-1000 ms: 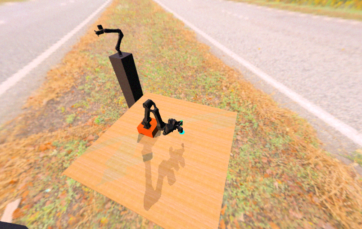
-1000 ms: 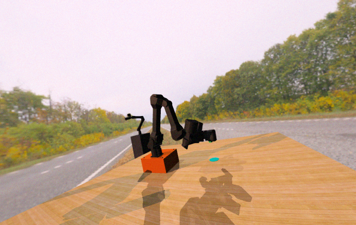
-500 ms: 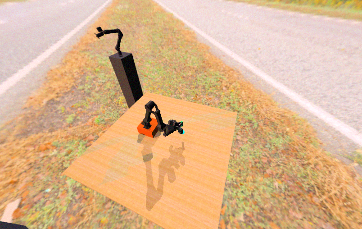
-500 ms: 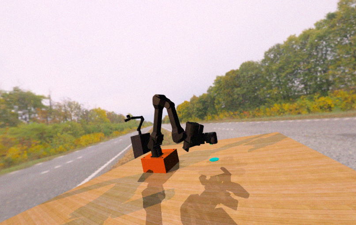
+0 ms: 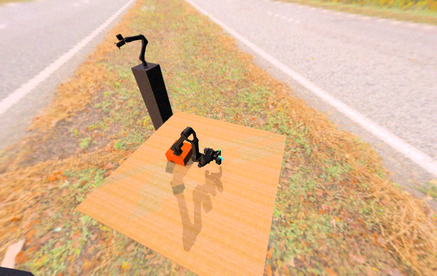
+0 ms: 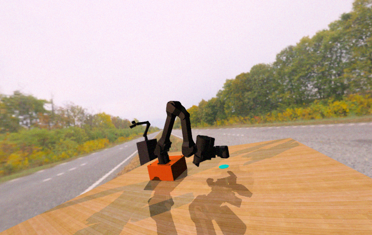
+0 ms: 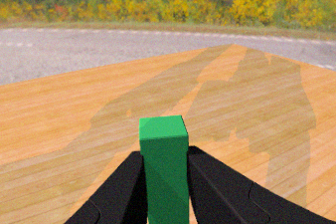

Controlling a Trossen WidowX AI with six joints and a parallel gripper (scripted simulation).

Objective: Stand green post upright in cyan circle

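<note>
Now: gripper tip 11 cm above the cyan circle. The rest, counted from my gripper tip: green post (2 cm below).
</note>
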